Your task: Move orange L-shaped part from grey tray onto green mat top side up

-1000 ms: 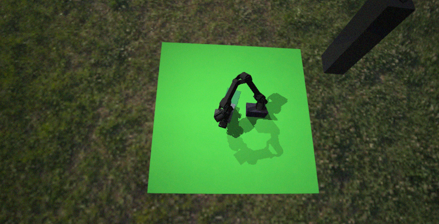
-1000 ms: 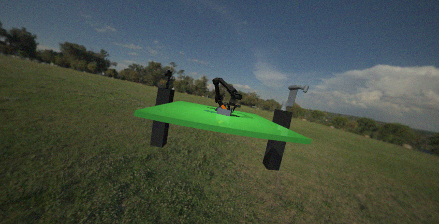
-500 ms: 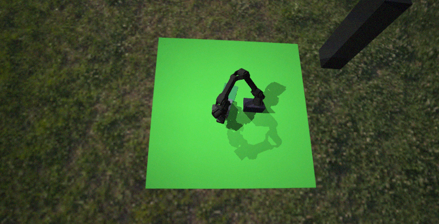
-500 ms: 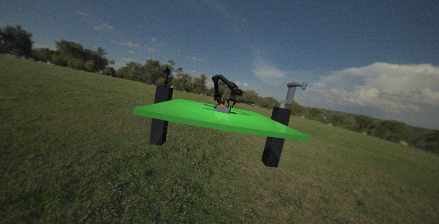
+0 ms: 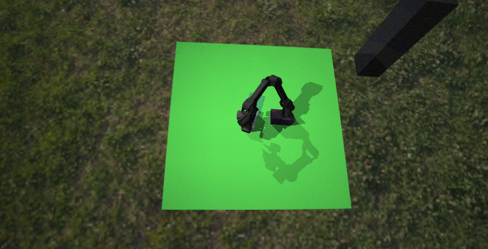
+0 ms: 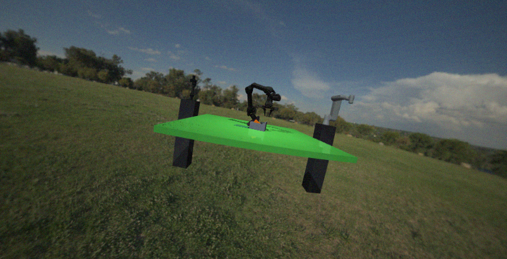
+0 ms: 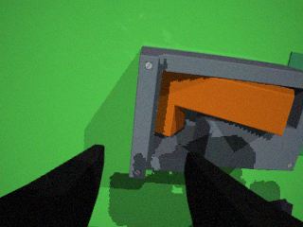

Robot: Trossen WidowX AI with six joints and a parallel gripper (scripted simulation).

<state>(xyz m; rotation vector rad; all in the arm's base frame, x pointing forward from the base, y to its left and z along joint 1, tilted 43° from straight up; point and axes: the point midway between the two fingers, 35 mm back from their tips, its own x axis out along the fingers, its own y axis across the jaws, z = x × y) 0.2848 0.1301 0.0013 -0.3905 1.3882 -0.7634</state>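
Now: gripper tip 10 cm above the orange L-shaped part, 4 cm to the left of it and 2 cm past it.
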